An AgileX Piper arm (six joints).
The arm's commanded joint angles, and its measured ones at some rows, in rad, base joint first. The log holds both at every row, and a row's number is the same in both.
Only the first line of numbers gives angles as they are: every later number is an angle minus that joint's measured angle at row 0.
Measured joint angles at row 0:
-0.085, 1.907, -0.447, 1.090, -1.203, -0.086
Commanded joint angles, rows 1 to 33:
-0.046, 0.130, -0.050, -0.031, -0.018, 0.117
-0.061, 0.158, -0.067, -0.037, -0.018, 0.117
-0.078, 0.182, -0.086, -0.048, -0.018, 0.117
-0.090, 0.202, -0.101, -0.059, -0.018, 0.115
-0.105, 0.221, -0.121, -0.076, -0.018, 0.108
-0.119, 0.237, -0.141, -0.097, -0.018, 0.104
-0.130, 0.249, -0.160, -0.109, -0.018, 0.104
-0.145, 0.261, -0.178, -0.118, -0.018, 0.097
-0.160, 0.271, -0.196, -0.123, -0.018, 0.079
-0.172, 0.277, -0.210, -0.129, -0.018, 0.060
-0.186, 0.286, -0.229, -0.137, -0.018, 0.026
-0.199, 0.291, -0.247, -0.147, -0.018, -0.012
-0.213, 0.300, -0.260, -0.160, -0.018, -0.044
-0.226, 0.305, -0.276, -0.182, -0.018, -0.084
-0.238, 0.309, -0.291, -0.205, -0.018, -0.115
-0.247, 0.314, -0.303, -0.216, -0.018, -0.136
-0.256, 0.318, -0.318, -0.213, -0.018, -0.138
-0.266, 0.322, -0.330, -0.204, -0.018, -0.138
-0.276, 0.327, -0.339, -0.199, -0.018, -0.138
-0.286, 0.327, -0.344, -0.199, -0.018, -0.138
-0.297, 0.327, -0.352, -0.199, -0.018, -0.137
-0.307, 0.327, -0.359, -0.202, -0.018, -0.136
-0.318, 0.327, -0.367, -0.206, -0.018, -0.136
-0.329, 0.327, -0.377, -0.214, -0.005, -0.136
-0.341, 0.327, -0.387, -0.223, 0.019, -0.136
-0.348, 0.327, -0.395, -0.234, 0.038, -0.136
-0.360, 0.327, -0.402, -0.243, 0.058, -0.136
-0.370, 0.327, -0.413, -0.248, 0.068, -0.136
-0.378, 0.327, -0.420, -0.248, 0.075, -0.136
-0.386, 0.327, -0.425, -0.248, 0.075, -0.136
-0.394, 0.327, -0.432, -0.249, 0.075, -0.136
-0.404, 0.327, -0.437, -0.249, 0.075, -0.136
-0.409, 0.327, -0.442, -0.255, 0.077, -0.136
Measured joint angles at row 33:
-0.379, 0.329, -0.420, -0.233, 0.066, -0.128
